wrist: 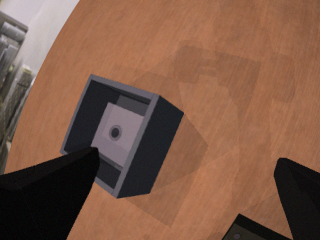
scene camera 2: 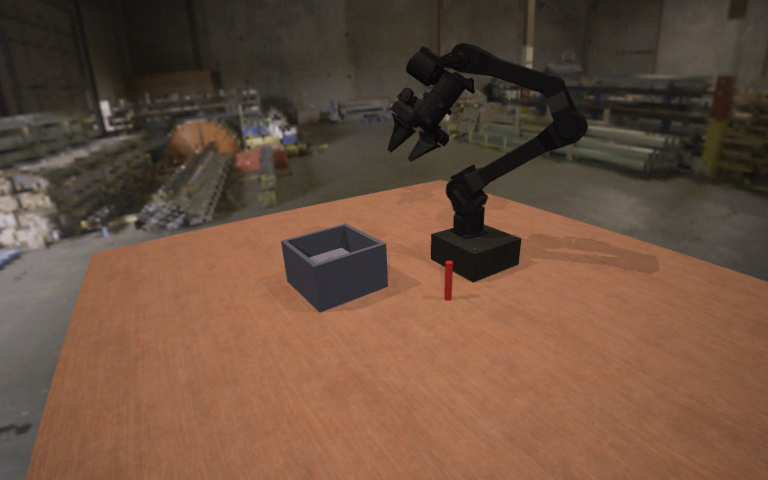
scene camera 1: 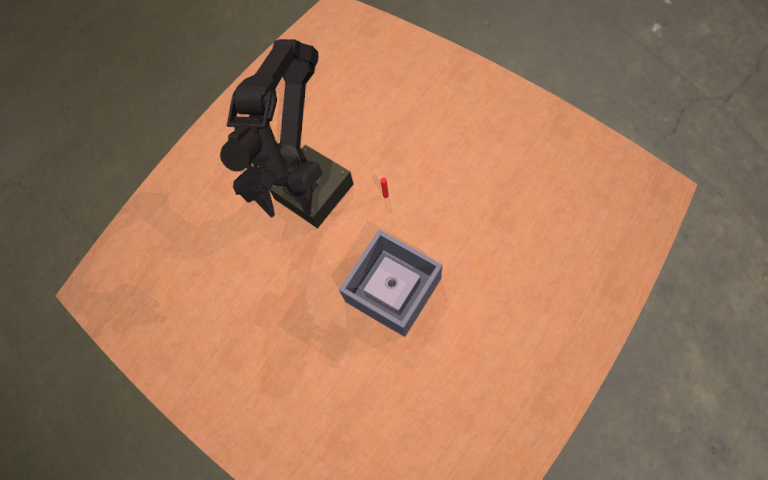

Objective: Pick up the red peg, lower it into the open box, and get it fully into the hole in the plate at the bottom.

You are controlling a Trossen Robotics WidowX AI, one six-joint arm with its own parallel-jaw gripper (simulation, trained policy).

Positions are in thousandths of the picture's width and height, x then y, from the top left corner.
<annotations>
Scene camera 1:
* my gripper: 378,449
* pale plate: 507,570
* grey box: 498,509
</annotations>
